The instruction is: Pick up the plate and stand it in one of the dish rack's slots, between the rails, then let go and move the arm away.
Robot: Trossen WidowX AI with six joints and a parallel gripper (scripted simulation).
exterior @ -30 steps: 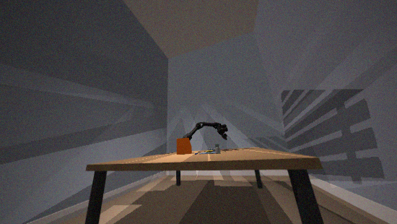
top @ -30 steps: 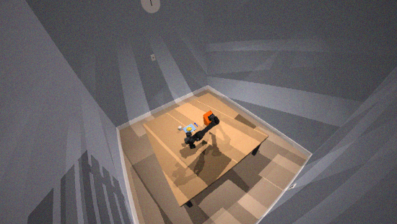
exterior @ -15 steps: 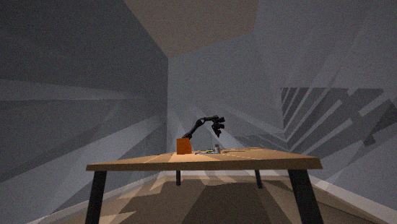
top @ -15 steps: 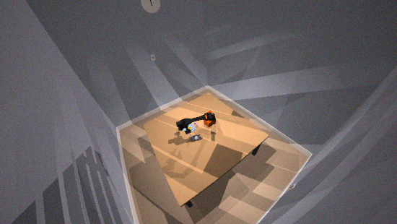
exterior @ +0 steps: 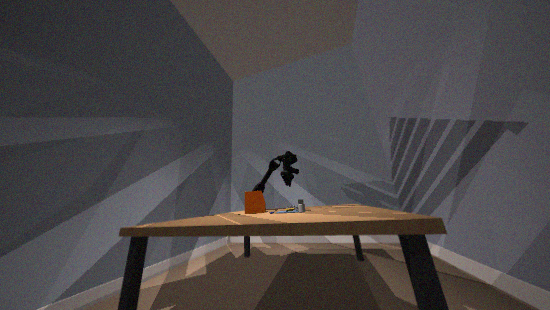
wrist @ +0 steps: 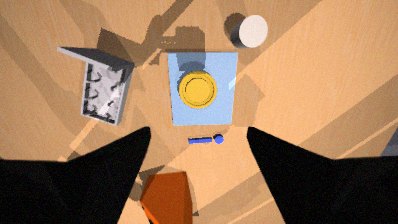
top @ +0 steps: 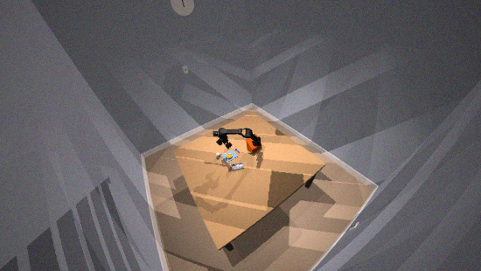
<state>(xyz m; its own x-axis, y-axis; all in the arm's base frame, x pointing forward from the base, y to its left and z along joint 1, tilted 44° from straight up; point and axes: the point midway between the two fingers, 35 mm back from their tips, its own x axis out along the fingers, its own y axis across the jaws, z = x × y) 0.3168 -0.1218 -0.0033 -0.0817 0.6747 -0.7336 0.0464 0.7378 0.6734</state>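
My gripper tip is now 16 cm above the yellow plate, 1 cm to the left of it and 1 cm past it. Also, from my gripper tip: blue spoon 18 cm below, 13 cm behind, 3 cm to the right; grey dish rack 17 cm to the left, 16 cm below; white cup 15 cm below, 9 cm to the right, 9 cm ahead.
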